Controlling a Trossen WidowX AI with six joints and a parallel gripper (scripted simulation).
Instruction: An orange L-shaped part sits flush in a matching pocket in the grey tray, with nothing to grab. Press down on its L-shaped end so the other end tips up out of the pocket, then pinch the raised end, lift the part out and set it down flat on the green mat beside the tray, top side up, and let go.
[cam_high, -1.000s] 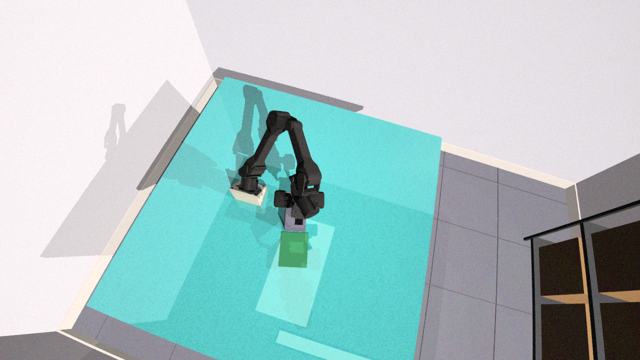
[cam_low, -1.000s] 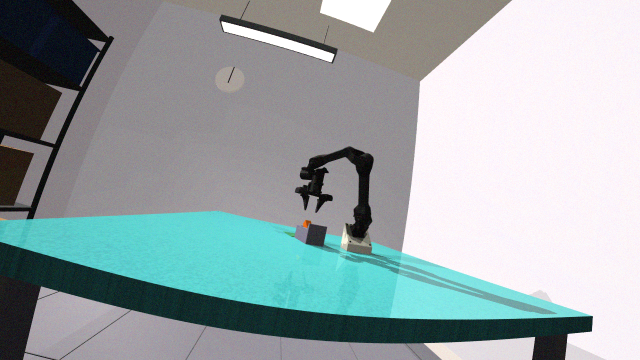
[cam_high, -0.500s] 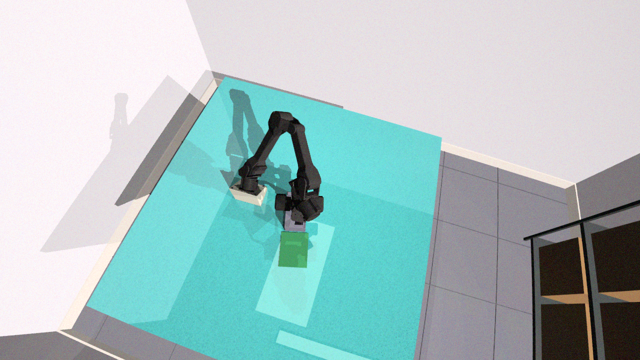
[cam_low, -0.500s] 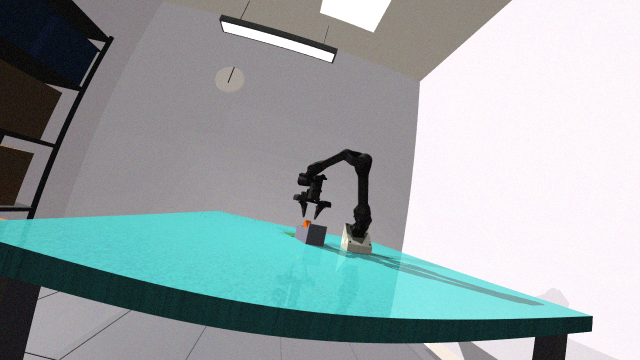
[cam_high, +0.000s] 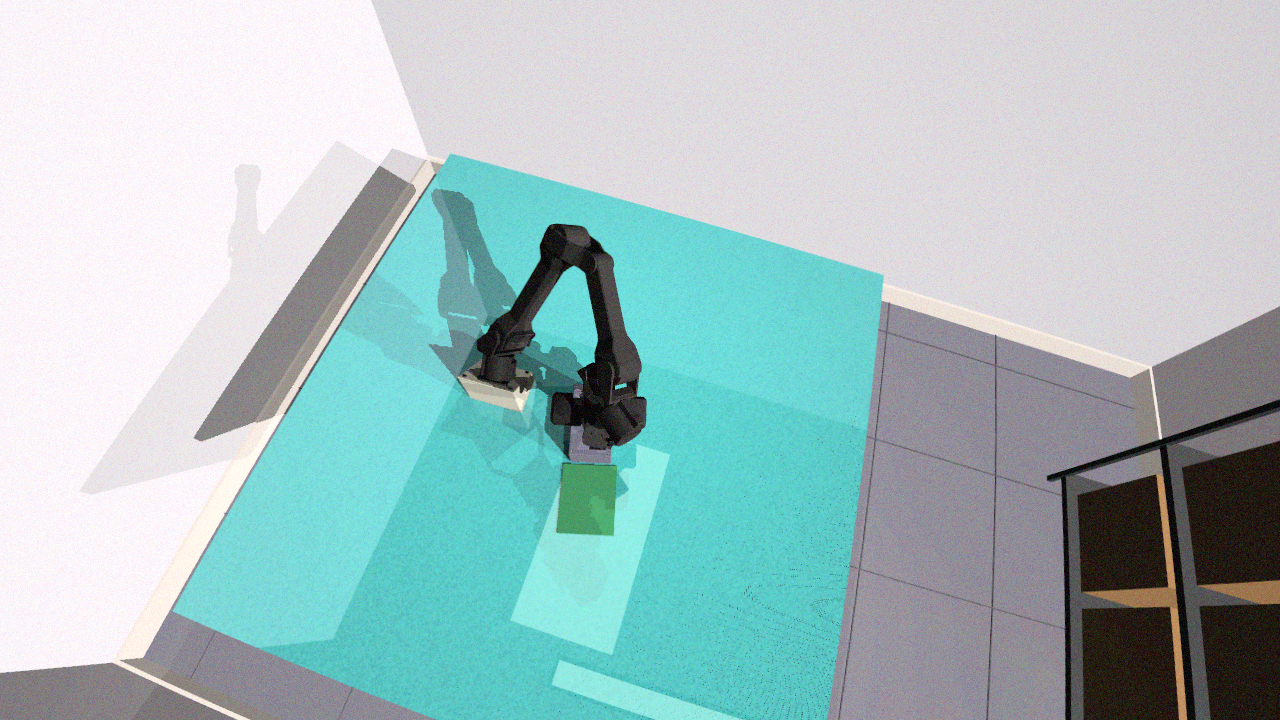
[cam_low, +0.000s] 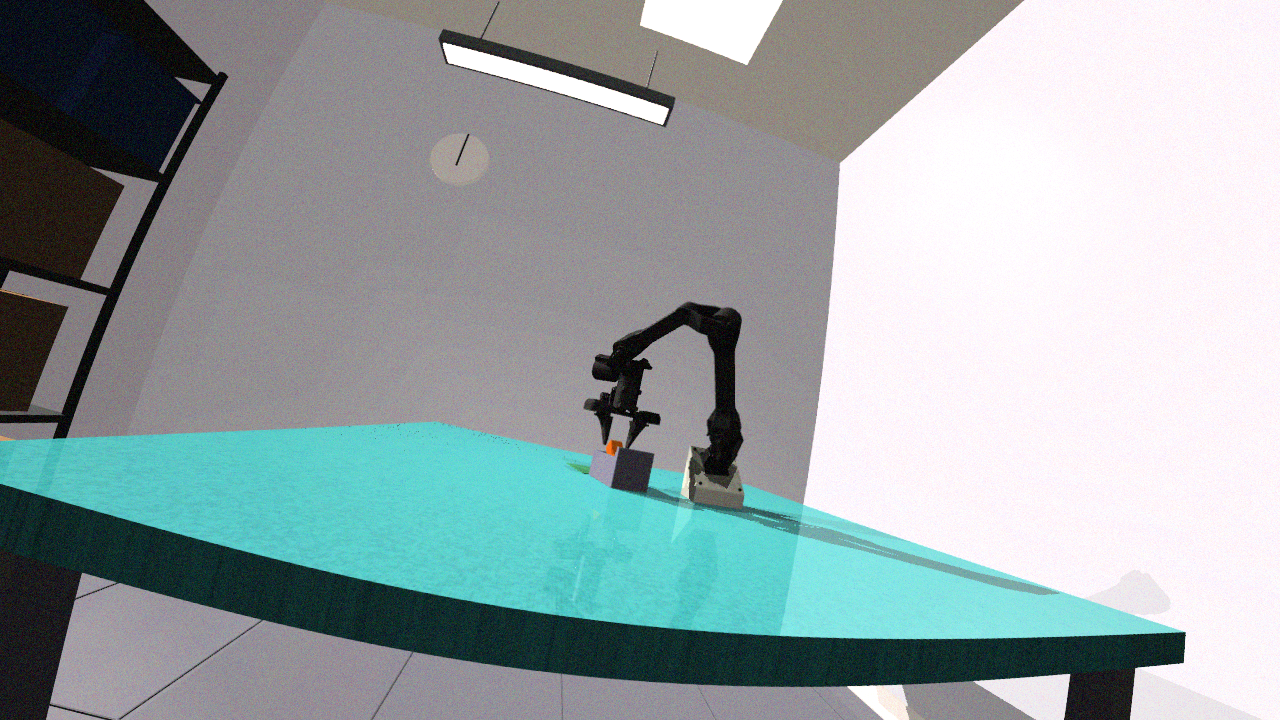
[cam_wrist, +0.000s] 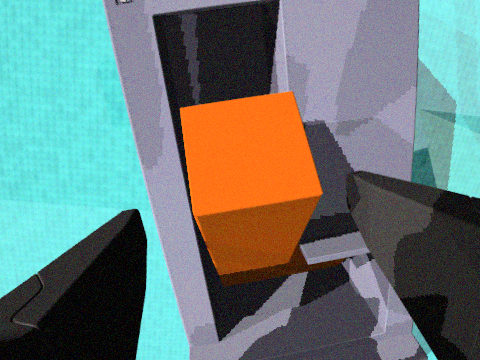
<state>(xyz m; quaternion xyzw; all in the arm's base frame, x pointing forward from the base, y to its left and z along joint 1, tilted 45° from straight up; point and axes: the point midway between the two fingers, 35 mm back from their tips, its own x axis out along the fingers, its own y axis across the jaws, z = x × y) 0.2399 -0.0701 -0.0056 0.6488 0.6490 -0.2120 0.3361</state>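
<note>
Now: gripper tip 40 mm above the orange L-shaped part, 30 mm to the right of it and 20 mm past it. Also, from my gripper tip: green mat (140 mm to the right, 100 mm below, 10 mm ahead).
</note>
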